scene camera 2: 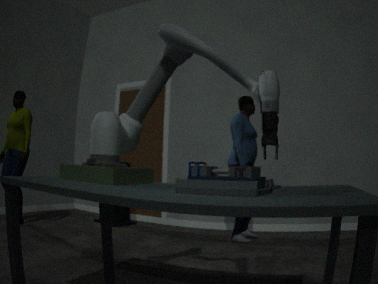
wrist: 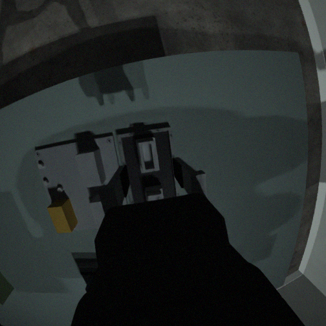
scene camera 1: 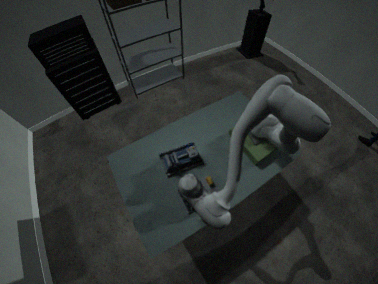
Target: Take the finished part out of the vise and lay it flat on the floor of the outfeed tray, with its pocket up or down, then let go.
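Places are measured from the arm's base along level axes (x up, y right, z ahead), in millimetres.
Where they show: gripper, fingertip midpoint: (scene camera 2: 270, 159); arm's base at its link origin: (scene camera 2: 104, 166) (scene camera 1: 257, 133).
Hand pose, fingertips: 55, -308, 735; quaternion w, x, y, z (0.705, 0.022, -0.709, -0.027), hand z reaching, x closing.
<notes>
Things, the pixels of their top centre, and the offset from my fingertips, as dx, dy, dz. Level surfaces: height alone.
- vise at its top centre: (scene camera 2: 227, 165) (scene camera 1: 180, 154) -32, +365, -55
- yellow block at its top centre: (scene camera 1: 209, 180) -87, +112, -188
- table at its surface level: dx -131
A pale rectangular part (wrist: 148, 155) lies in the dark outfeed tray (wrist: 160, 126), with its pocket side seemingly up. A second pale piece (wrist: 154, 194) shows nearer the gripper's body, partly hidden. My gripper (scene camera 2: 270, 156) (wrist: 150, 170) is open and empty, raised above the tray, with its fingers to either side of the line of these pieces in the wrist view. In scene camera 1 it is hidden under the arm. The vise (scene camera 1: 182, 159) (scene camera 2: 220, 171), grey and blue, stands on the table. I cannot make out a part between its jaws.
A grey plate (wrist: 67, 165) with holes and raised blocks sits left of the tray in the wrist view. A yellow block (scene camera 1: 210, 181) (wrist: 63, 216) stands at that plate. The arm's green base block (scene camera 1: 260, 152) (scene camera 2: 107, 174) is on the table (scene camera 1: 145, 150) (scene camera 2: 310, 197).
</notes>
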